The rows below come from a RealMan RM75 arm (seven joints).
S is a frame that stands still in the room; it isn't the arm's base.
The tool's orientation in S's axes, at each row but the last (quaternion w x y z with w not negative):
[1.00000 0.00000 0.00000 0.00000]
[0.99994 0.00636 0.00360 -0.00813]
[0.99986 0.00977 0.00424 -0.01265]
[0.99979 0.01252 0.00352 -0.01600]
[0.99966 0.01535 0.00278 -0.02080]
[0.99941 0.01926 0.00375 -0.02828]
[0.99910 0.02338 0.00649 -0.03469]
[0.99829 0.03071 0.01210 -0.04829]
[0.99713 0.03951 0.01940 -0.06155]
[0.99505 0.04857 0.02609 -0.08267]
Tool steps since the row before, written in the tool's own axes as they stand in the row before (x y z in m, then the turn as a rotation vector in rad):
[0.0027 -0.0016 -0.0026 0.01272 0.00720 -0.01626]
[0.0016 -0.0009 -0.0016 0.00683 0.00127 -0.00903]
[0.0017 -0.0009 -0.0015 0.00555 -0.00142 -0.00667]
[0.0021 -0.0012 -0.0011 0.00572 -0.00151 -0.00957]
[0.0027 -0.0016 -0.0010 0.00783 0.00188 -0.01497]
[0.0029 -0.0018 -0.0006 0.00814 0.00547 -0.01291]
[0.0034 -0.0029 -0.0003 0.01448 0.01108 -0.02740]
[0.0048 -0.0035 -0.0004 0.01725 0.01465 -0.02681]
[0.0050 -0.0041 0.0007 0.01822 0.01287 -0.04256]
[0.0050 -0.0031 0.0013 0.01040 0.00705 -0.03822]
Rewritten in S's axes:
[0.0027 -0.0016 -0.0026 0.01272 0.00720 -0.01626]
[0.0016 -0.0009 -0.0016 0.00679 0.00127 -0.00906]
[0.0017 -0.0009 -0.0015 0.00546 -0.00143 -0.00674]
[0.0021 -0.0012 -0.0011 0.00560 -0.00145 -0.00965]
[0.0026 -0.0017 -0.0011 0.00783 0.00201 -0.01495]
[0.0028 -0.0019 -0.0007 0.00835 0.00550 -0.01276]
[0.0032 -0.0031 -0.0005 0.01490 0.01133 -0.02707]
[0.0044 -0.0039 -0.0007 0.01802 0.01458 -0.02634]
[0.0045 -0.0047 0.0002 0.01823 0.01398 -0.04221]
[0.0045 -0.0040 0.0007 0.00974 0.00909 -0.03796]

